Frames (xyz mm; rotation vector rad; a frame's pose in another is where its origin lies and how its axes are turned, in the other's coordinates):
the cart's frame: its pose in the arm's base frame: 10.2 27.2 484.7 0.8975 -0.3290 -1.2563
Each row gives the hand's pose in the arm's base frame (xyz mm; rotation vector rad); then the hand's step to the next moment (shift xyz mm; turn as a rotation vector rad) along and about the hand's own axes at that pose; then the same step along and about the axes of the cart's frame.
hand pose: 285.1 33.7 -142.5 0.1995 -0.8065 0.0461
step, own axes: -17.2 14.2 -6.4 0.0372 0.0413 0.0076
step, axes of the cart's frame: -13.7 -16.2 -9.5 -0.0391 0.0402 -0.0011
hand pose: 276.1 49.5 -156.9 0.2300 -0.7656 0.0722
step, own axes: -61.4 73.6 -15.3 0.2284 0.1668 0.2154
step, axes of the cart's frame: -74.1 -57.0 -26.1 -0.1846 0.2487 0.1744
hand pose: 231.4 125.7 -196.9 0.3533 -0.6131 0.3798
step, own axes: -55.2 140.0 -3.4 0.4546 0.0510 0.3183
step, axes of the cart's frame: -131.7 -70.5 18.6 -0.0944 0.5038 0.2188
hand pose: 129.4 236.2 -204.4 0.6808 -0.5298 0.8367
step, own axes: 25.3 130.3 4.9 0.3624 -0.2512 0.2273
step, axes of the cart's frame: -110.8 -13.0 72.1 0.1415 0.4754 -0.0084
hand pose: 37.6 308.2 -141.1 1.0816 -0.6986 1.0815
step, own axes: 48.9 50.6 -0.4 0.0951 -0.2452 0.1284
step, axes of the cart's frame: -43.9 24.3 49.4 0.1730 0.2100 -0.1078
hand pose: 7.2 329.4 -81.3 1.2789 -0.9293 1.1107
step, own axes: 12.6 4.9 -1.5 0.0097 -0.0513 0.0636
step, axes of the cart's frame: -6.3 8.6 8.5 0.0722 0.0379 -0.0115
